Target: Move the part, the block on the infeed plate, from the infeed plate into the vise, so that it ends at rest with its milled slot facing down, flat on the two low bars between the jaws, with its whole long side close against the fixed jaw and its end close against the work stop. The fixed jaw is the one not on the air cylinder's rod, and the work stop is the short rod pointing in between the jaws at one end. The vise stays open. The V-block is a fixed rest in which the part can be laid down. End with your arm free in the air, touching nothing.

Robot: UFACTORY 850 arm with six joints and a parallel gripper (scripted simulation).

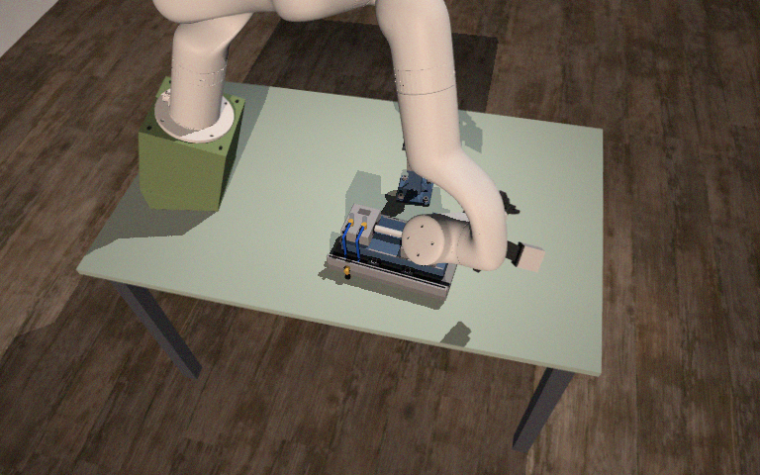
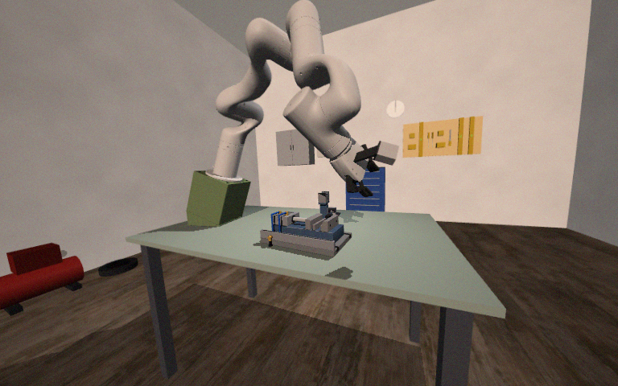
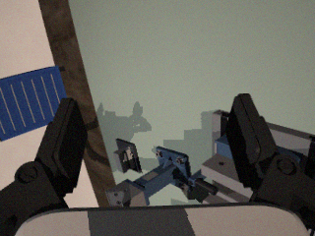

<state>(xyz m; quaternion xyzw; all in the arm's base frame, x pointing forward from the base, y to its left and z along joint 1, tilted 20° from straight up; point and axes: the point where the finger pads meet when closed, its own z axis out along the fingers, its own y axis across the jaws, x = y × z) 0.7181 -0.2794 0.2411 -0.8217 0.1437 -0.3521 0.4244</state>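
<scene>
My hand is 21 cm past the part, 47 cm to the right of it and 20 cm above it. The rest, counted from my hand: fixed jaw: 13 cm behind, 6 cm to the left, 15 cm below; moving jaw: 20 cm behind, 8 cm to the left, 15 cm below; work stop: 15 cm behind, 11 cm to the left, 14 cm below.
</scene>
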